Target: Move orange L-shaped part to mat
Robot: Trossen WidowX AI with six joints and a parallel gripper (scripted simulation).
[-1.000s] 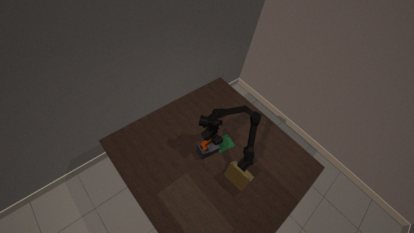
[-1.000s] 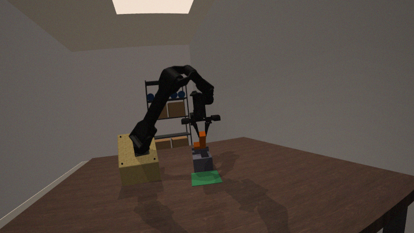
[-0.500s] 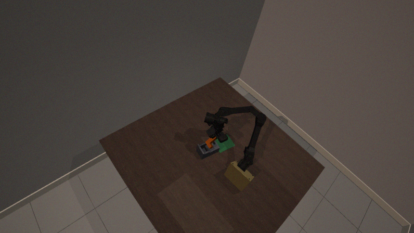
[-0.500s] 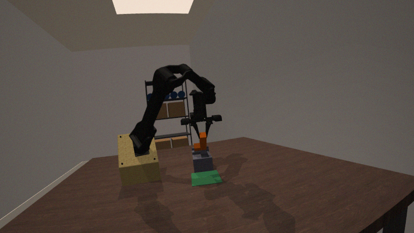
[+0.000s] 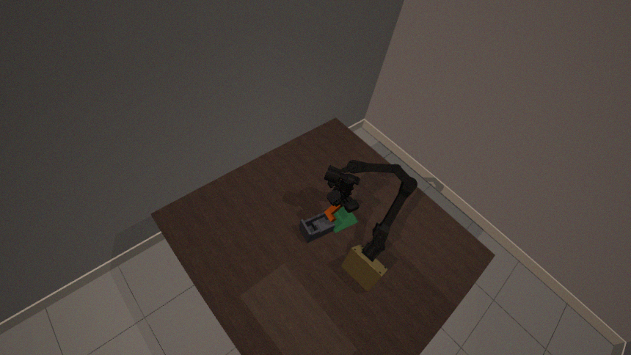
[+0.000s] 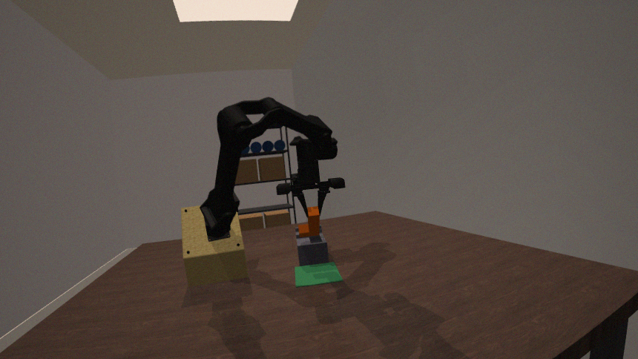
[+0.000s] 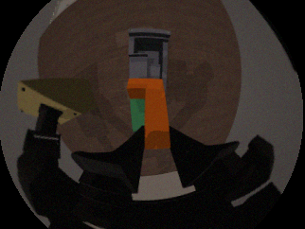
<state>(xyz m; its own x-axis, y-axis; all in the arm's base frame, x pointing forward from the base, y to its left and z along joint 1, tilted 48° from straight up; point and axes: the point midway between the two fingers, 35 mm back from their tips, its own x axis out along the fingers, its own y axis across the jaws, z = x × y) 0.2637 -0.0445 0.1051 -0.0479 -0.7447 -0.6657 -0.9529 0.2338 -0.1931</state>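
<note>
The green mat lies 20 mm behind my gripper tip, 40 mm to the right of it and 170 mm below it. Also, from my gripper tip: orange L-shaped part (40 mm to the left, 30 mm below).
</note>
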